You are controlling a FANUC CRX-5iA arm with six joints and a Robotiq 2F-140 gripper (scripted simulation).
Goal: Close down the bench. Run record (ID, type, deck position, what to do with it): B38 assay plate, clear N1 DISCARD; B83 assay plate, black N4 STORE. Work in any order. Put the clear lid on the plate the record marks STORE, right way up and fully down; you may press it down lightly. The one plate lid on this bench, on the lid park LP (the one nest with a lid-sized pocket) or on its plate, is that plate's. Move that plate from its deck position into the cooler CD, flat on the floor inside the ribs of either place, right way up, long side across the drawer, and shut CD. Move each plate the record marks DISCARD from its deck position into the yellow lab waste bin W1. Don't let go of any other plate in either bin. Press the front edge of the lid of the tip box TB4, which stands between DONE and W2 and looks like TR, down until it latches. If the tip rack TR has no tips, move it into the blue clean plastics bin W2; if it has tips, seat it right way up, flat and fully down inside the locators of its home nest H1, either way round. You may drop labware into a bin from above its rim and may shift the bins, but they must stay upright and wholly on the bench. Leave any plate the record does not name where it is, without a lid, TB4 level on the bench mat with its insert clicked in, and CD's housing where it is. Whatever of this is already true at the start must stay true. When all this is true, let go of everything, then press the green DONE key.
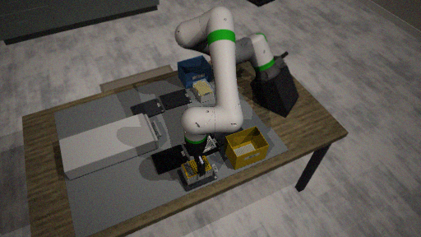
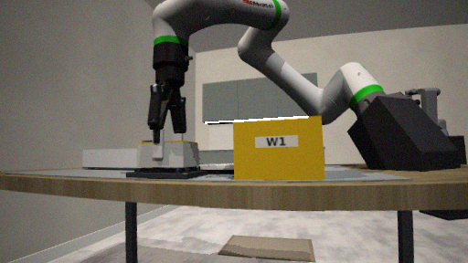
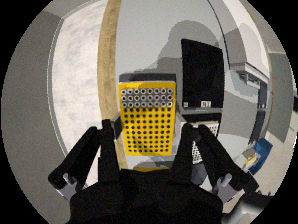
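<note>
Right now the yellow tip rack TR is 10 mm behind my hand. The rest, counted from my hand: yellow bin W1 (270 mm behind, 60 mm to the left, 30 mm below); then black deck nest (160 mm to the right, 70 mm below, 50 mm ahead); then pale well plate (120 mm to the right, 120 mm behind, 50 mm below).
</note>
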